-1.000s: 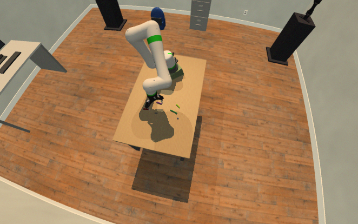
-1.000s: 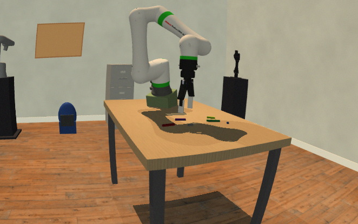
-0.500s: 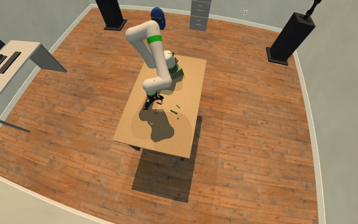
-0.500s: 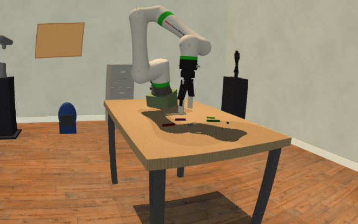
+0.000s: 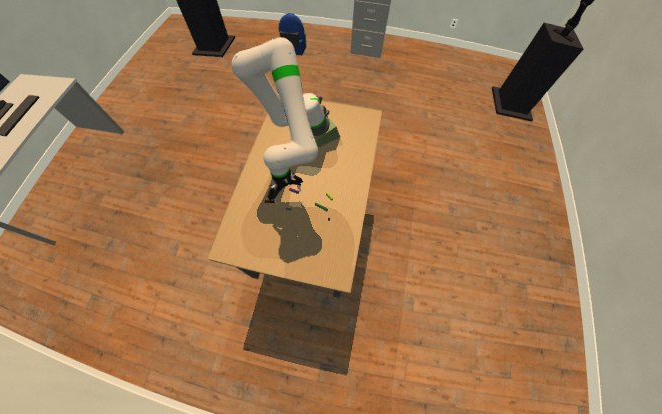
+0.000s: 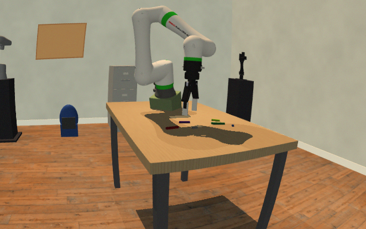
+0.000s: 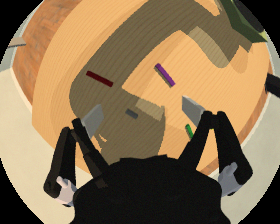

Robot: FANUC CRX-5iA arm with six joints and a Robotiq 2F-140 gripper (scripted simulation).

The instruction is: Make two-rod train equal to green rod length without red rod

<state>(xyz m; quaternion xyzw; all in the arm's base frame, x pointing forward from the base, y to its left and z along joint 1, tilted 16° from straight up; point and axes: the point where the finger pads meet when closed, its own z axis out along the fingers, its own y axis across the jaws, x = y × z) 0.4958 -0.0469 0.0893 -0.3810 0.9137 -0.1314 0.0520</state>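
Right now the grey rod is 50 mm ahead of my hand, 10 mm to the left of it and 80 mm below it. From my hand the other things lie so: red rod: 20 mm ahead, 100 mm to the right, 80 mm below; then purple rod: 70 mm behind, 10 mm to the left, 80 mm below; then green rod: 190 mm to the left, 80 mm below.
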